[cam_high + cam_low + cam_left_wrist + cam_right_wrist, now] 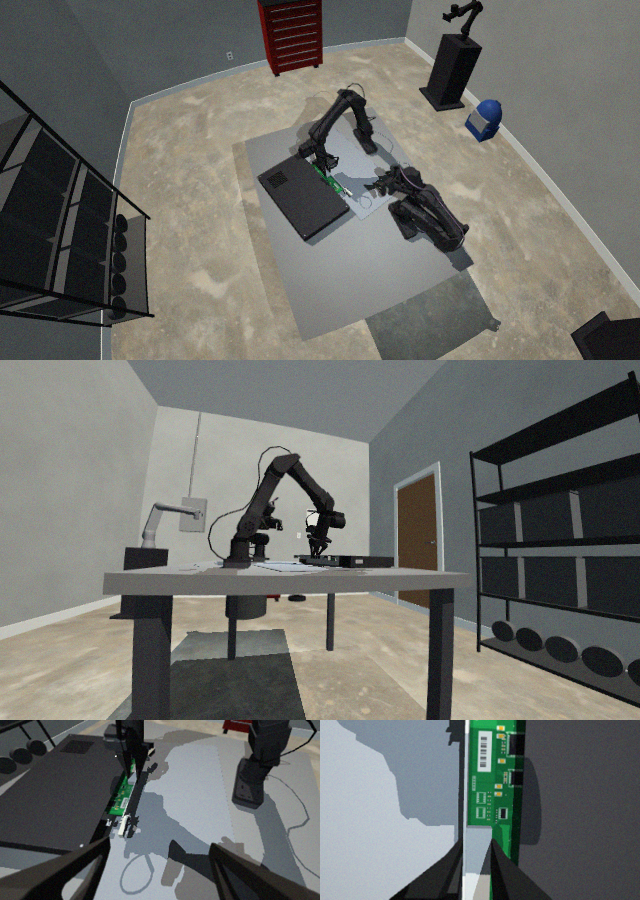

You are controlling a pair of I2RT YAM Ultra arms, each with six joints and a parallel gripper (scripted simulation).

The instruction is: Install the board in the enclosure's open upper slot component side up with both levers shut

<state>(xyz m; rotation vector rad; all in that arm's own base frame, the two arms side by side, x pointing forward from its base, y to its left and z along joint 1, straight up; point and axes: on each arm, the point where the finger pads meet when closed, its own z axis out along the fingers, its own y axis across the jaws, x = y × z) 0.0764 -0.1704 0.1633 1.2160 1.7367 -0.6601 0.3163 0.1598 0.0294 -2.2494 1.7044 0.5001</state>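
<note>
The pale mat is 12 cm behind my right hand, 6 cm below it and 4 cm to the right of it. Round my right hand: black enclosure 13 cm ahead, 6 cm to the left, 1 cm below.
</note>
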